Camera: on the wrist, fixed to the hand. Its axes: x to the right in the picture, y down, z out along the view.
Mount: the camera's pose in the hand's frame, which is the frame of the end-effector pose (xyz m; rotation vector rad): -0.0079 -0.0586 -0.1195 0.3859 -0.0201 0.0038
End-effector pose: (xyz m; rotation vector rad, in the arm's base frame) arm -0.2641 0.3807 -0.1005 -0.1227 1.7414 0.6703
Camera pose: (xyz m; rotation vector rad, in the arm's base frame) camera -0.3398 0.2710 -0.0995 0.1538 1.8195 0.3269
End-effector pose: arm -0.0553 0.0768 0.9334 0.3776 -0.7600 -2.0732
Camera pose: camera -0.0259 0.0637 0.8040 0.5663 -1.1757 -1.9246
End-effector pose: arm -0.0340 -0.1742 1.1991 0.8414 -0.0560 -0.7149
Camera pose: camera -0.0349 -0.1167 1.0788 1.2021 -0.2188 -0.7198
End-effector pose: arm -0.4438 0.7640 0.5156 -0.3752 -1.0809 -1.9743
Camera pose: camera -0.4702 0.6889 0.4087 -0.1878 -1.4372 -1.7104
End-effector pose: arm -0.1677 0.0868 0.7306 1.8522 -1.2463 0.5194
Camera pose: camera -0.1059 0.1981 0.7701 2.1767 -1.2260 0.7892
